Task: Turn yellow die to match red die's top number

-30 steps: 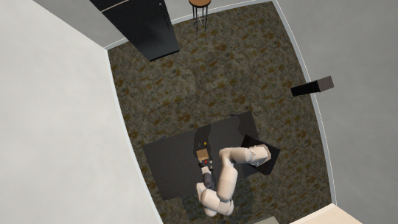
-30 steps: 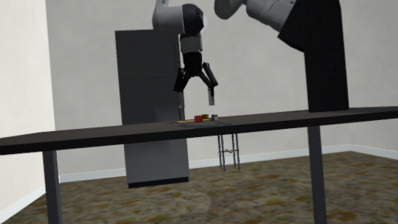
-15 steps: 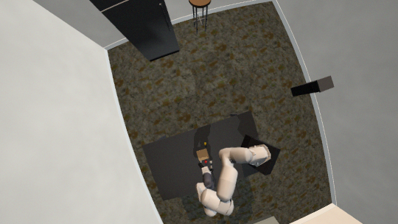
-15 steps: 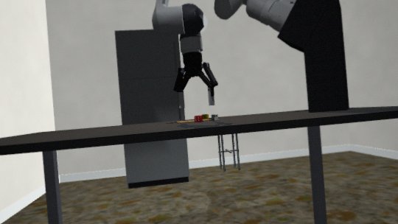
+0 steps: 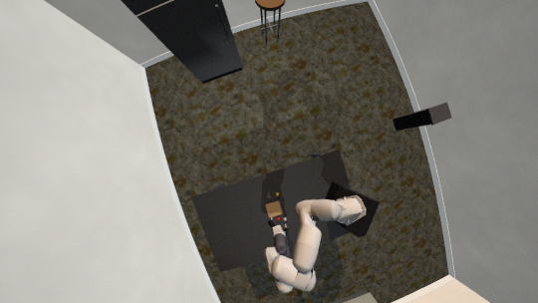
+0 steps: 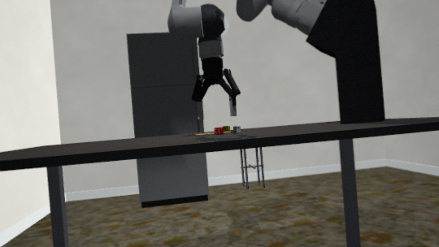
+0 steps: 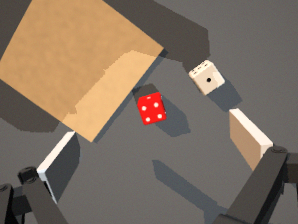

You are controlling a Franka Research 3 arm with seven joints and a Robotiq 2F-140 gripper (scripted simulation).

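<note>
The red die is 60 mm below my hand and 10 mm behind it. From my hand the other things lie so: white die 60 mm below, 50 mm behind, 40 mm to the left; then tan mat 100 mm to the right, 70 mm below, 40 mm behind; then yellow die 190 mm to the right, 160 mm behind, 60 mm below.
</note>
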